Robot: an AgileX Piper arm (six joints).
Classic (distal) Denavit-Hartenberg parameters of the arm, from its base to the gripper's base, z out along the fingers. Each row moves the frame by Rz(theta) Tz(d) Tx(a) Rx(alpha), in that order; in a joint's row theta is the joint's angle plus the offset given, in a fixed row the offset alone. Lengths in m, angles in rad.
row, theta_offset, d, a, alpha
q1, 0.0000, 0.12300, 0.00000, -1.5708
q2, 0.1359, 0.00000, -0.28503, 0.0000
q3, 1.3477, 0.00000, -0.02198, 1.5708
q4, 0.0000, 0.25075, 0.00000, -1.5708
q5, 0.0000, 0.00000, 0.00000, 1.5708
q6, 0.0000, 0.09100, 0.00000, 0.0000
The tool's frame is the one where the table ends.
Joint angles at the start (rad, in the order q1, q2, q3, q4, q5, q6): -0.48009, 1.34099, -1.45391, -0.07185, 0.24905, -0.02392
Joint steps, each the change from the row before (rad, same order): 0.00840, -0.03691, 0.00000, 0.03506, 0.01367, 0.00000; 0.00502, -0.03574, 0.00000, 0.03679, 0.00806, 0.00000; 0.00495, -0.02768, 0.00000, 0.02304, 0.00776, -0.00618; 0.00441, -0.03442, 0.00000, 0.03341, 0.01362, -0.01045; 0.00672, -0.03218, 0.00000, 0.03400, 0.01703, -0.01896; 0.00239, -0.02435, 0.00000, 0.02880, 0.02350, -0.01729; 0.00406, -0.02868, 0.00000, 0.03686, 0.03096, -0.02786; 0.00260, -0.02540, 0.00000, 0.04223, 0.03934, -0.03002; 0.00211, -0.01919, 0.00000, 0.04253, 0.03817, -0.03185; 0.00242, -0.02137, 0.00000, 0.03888, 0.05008, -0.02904
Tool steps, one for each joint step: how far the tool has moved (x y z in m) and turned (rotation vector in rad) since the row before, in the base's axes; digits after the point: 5 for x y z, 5 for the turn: -0.01020, 0.00892, 0.00975, 0.01991, -0.03643, 0.01528; -0.01061, 0.00796, 0.00947, 0.01927, -0.04080, 0.01415; -0.00837, 0.00635, 0.00689, 0.00529, -0.02495, 0.01148; -0.01081, 0.00765, 0.00783, 0.00965, -0.02812, 0.01502; -0.01000, 0.00788, 0.00655, 0.00445, -0.01954, 0.01861; -0.00785, 0.00557, 0.00377, 0.00707, -0.00513, 0.01430; -0.00916, 0.00707, 0.00390, 0.00427, -0.00129, 0.02082; -0.00805, 0.00666, 0.00223, 0.00984, 0.00789, 0.02496; -0.00591, 0.00575, 0.00091, 0.00906, 0.01255, 0.02693; -0.00669, 0.00653, 0.00021, 0.00988, 0.02150, 0.03101
